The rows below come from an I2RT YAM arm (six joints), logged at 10 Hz.
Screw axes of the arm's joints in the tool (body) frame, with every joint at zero. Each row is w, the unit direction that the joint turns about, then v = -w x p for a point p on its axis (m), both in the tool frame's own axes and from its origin. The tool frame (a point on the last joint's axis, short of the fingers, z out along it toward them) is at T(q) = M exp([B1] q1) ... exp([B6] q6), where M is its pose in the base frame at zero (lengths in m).
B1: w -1 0 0 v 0 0.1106 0
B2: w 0 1 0 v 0.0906 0 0.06
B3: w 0 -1 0 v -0.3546 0 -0.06
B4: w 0 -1 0 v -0.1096 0 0
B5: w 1 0 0 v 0 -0.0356 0
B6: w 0 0 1 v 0 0 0
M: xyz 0.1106 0 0.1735 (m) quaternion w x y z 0.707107 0 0.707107 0
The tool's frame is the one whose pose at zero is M.
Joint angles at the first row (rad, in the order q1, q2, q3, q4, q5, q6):
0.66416, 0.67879, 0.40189, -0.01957, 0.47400, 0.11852
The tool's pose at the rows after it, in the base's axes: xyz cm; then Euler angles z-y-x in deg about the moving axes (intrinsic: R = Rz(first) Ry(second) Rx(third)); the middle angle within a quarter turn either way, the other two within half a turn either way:
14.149 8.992 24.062 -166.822 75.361 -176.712
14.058 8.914 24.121 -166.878 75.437 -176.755
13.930 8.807 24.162 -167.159 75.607 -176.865
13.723 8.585 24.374 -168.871 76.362 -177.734
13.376 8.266 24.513 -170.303 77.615 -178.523
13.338 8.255 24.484 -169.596 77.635 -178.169
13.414 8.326 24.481 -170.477 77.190 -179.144
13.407 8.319 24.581 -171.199 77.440 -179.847
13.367 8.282 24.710 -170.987 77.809 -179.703
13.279 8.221 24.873 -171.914 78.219 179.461
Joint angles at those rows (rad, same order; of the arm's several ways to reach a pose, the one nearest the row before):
0.66350, 0.67206, 0.40309, -0.01878, 0.47551, 0.11969
0.66318, 0.66419, 0.40343, -0.02551, 0.47556, 0.11925
0.66351, 0.65343, 0.40201, -0.03204, 0.47903, 0.11944
0.66356, 0.63372, 0.40190, -0.03912, 0.49434, 0.12144
0.66382, 0.60112, 0.39310, -0.03987, 0.50767, 0.11676
0.66356, 0.59785, 0.39109, -0.03983, 0.50163, 0.11345
0.66356, 0.60578, 0.39559, -0.04501, 0.49872, 0.12075
0.66360, 0.60449, 0.39739, -0.04320, 0.49931, 0.12122
0.66316, 0.59991, 0.39885, -0.04176, 0.49855, 0.11677
0.66416, 0.59234, 0.40110, -0.04375, 0.50159, 0.11658

